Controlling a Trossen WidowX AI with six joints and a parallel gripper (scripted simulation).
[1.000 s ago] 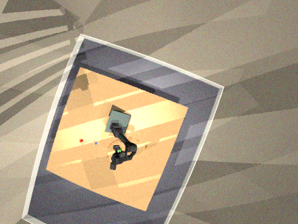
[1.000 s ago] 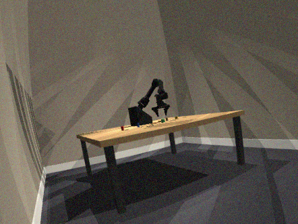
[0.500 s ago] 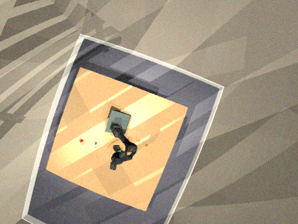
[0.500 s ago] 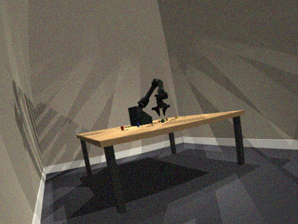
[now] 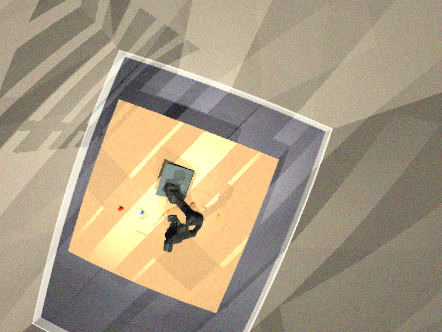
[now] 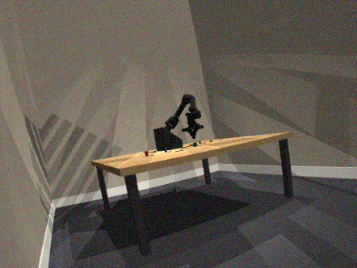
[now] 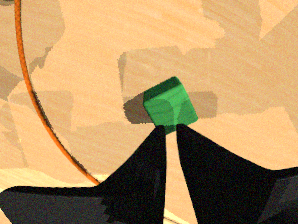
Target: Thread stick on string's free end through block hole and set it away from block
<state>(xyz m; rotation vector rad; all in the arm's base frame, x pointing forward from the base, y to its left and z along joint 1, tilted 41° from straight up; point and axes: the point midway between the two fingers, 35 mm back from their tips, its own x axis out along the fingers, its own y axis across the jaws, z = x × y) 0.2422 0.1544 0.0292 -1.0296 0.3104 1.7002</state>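
The green block is 40 mm below my gripper tip. Round my gripper tip: round button: 160 mm behind, 50 mm to the left, 50 mm below; blue object: 40 mm ahead, 280 mm to the right, 40 mm below; thin wooden stick: 50 mm ahead, 150 mm to the right, 60 mm below.
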